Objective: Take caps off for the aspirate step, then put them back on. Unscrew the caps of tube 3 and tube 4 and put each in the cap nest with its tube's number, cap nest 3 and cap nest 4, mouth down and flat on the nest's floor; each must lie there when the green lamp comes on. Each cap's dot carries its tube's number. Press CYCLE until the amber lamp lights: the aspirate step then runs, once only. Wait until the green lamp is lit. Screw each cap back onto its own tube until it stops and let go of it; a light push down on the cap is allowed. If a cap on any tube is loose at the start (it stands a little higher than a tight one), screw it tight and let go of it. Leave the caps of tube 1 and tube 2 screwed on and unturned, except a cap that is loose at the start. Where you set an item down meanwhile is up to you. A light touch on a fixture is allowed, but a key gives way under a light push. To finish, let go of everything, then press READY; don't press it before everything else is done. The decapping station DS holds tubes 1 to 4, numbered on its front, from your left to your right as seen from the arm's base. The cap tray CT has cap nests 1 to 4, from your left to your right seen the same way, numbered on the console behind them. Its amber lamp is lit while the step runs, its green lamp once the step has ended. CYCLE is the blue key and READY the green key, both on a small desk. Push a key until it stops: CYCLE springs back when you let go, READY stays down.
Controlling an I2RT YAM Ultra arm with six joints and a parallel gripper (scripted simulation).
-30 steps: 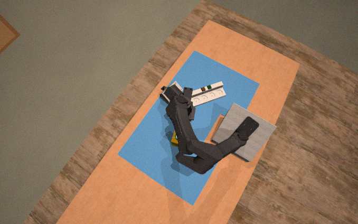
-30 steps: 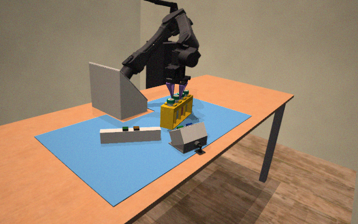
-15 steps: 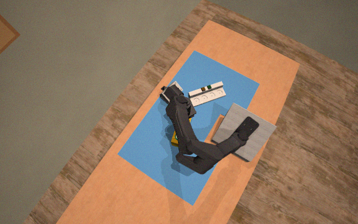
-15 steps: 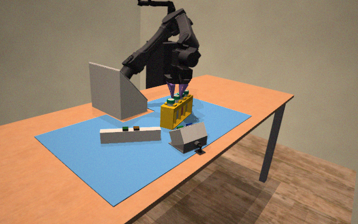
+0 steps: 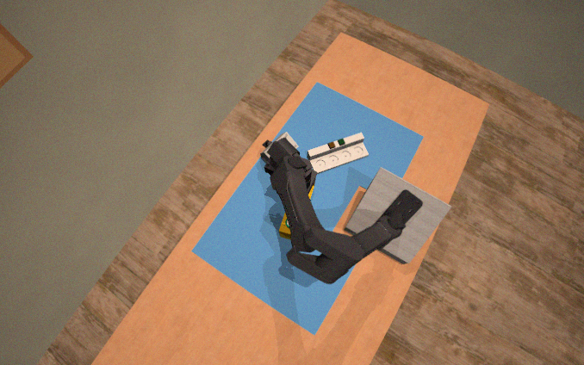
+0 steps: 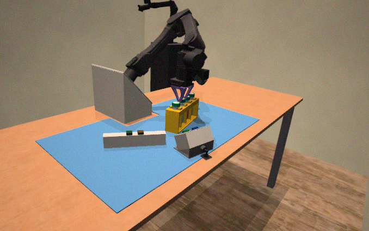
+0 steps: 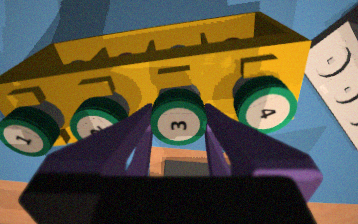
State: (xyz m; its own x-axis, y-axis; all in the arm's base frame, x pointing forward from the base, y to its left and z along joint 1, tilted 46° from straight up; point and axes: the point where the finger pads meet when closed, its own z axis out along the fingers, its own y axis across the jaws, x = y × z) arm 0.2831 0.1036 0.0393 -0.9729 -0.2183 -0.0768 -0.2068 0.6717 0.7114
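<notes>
My hand is right at the cap 3. Also, from my hand: cap 4 (20 mm ahead, 50 mm to the right); then blue key (160 mm ahead, 80 mm to the right, 50 mm below); then cap 2 (20 mm behind, 50 mm to the left).
</notes>
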